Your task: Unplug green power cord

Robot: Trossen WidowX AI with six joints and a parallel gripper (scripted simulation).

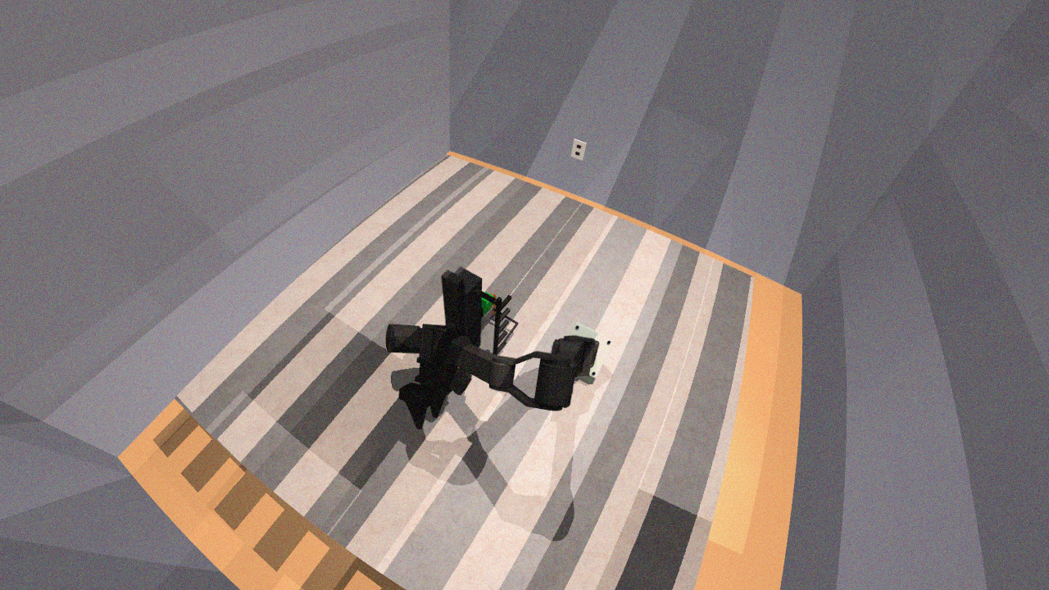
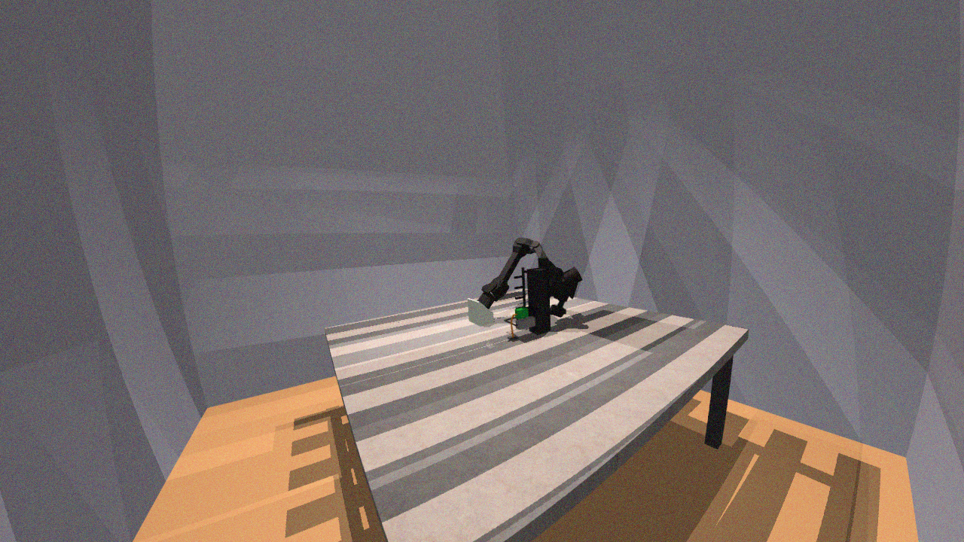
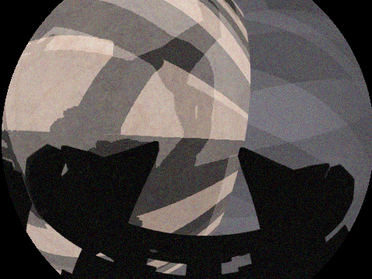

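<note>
The green plug is 30 cm to the right of my gripper tip and 5 cm above it. The rest, counted from my gripper tip: tall black block (21 cm to the right, 10 cm above, 3 cm ahead).
</note>
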